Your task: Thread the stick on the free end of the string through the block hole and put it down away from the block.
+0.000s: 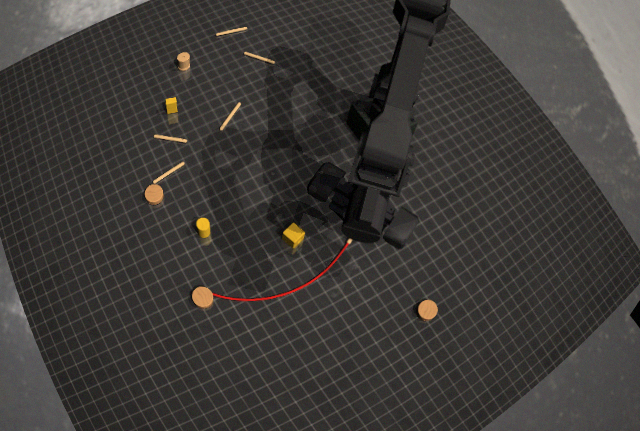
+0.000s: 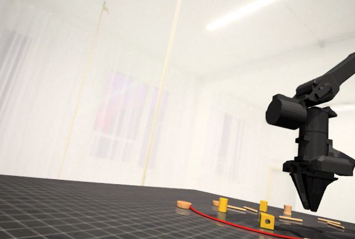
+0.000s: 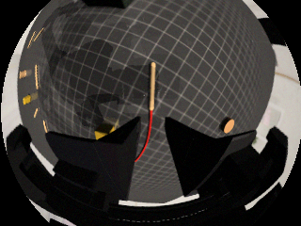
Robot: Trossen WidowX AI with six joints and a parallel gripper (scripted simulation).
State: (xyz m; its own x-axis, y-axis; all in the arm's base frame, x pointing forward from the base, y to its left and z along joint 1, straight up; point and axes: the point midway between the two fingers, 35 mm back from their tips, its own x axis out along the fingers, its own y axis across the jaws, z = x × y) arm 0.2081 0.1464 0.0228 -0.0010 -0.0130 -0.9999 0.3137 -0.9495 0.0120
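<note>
Right now my gripper tip is 6 cm above the thin wooden stick and 1 cm past it. From my gripper tip the other things lie so: round wooden button 29 cm ahead, 7 cm to the right, 5 cm below; then yellow cylinder 21 cm ahead, 17 cm to the right, 4 cm below.
</note>
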